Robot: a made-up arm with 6 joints. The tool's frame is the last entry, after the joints.
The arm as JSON. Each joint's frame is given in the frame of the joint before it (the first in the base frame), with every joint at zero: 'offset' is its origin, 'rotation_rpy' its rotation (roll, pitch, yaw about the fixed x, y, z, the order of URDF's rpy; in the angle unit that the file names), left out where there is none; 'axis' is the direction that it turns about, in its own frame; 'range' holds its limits. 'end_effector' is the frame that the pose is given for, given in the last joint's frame.
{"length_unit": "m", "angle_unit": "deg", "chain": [
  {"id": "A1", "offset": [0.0, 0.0, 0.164], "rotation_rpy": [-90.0, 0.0, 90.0], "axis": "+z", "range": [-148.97, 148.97]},
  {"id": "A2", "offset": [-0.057, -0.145, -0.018], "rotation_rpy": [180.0, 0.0, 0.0], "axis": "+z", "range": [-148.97, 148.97]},
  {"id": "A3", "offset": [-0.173, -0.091, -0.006], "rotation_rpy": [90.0, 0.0, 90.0], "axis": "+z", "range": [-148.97, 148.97]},
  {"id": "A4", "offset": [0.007, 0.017, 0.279], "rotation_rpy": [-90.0, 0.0, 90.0], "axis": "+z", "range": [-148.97, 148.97]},
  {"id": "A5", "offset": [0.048, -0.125, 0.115], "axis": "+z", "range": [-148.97, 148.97]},
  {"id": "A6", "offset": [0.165, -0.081, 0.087], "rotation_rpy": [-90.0, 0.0, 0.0], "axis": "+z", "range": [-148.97, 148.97]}
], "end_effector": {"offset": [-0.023, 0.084, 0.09], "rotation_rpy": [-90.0, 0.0, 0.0]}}
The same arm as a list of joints. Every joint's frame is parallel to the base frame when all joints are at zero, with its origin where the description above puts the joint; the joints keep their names.
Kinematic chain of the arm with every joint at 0, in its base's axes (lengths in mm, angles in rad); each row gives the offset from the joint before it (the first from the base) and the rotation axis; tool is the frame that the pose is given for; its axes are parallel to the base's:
A1: xyz 0.0 0.0 164.0 axis -x
A2: xyz 18.0 -57.0 145.0 axis +x
A3: xyz -6.0 -173.0 -91.0 axis +y
A4: xyz 17.0 279.0 7.0 axis -z
A5: xyz 48.0 125.0 -115.0 axis -z
A6: xyz 165.0 81.0 -87.0 axis -y
tool: xyz -23.0 -90.0 84.0
Joint limits (rad, base to tool): -2.6000..2.6000 -2.6000..2.6000 -2.6000..2.6000 -2.6000..2.6000 -2.6000..2.6000 -2.6000..2.6000

